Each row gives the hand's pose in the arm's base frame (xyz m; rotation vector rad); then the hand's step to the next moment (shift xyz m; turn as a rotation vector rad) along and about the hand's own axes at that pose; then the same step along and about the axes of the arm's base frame.
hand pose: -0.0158 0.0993 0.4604 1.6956 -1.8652 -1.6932
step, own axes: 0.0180 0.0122 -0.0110 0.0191 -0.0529 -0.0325
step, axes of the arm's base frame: -0.0068 -0.0232 0.0031 0.0483 -0.0217 -0.0377
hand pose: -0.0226 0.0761 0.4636 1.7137 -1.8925 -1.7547
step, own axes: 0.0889 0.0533 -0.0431 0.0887 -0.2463 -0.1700
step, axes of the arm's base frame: -0.0410 -0.1045 0.0003 0.2369 -0.1133 -0.1687
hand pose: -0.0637 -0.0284 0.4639 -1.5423 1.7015 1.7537
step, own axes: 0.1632 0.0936 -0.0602 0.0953 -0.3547 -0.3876
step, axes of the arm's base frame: -0.1091 -0.1534 -0.0600 0.4245 -0.2674 -0.1828
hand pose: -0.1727 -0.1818 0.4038 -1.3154 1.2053 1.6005
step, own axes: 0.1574 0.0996 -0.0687 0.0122 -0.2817 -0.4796
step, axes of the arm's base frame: -0.1060 -0.0992 -0.1354 0.4013 -0.3747 -0.0898
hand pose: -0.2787 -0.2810 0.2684 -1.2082 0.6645 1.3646
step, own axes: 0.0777 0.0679 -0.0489 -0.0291 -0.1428 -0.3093
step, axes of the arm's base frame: -0.0377 -0.0297 -0.1036 0.2159 -0.2630 -0.0339
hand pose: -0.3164 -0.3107 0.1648 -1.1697 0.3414 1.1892
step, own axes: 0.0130 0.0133 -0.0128 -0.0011 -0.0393 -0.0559
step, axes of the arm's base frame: -0.0016 -0.0049 -0.0220 0.0521 -0.0441 -0.0022
